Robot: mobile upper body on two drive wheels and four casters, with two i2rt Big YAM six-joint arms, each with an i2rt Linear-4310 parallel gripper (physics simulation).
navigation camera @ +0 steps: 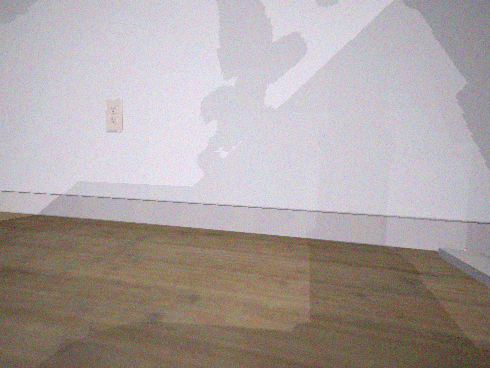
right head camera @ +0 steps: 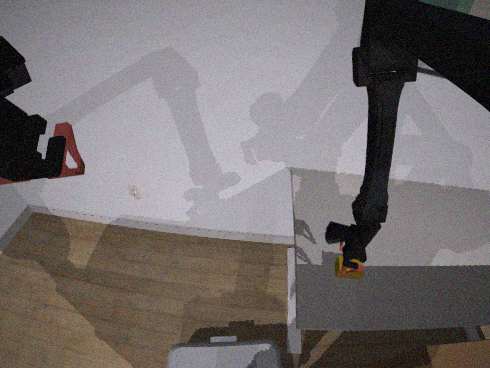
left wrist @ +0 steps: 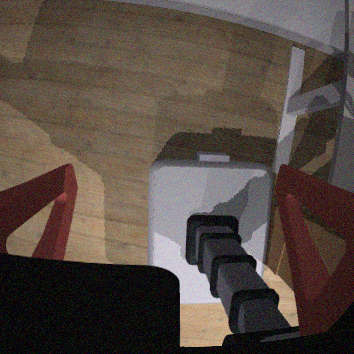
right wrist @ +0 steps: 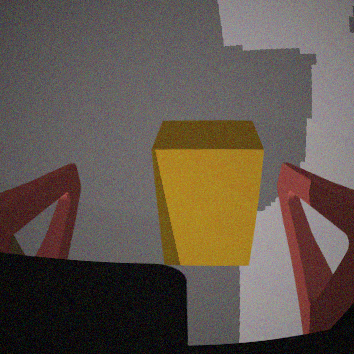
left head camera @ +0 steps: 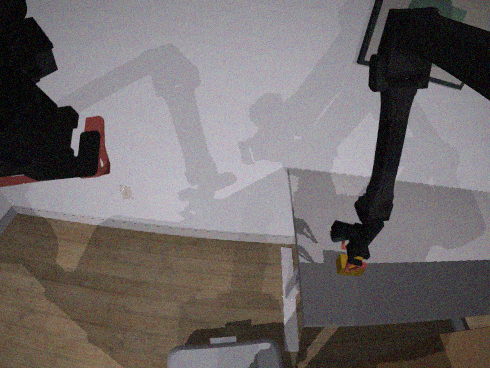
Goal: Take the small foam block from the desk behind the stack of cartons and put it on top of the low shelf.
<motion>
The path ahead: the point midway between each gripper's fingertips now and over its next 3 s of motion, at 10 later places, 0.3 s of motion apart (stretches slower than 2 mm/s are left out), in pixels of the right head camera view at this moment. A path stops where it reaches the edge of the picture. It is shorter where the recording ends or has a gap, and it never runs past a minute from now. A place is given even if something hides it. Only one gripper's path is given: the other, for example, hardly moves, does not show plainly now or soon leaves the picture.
My left gripper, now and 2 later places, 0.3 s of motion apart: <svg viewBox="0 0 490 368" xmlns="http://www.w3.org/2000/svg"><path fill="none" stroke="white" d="M56 173L52 178L30 211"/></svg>
</motion>
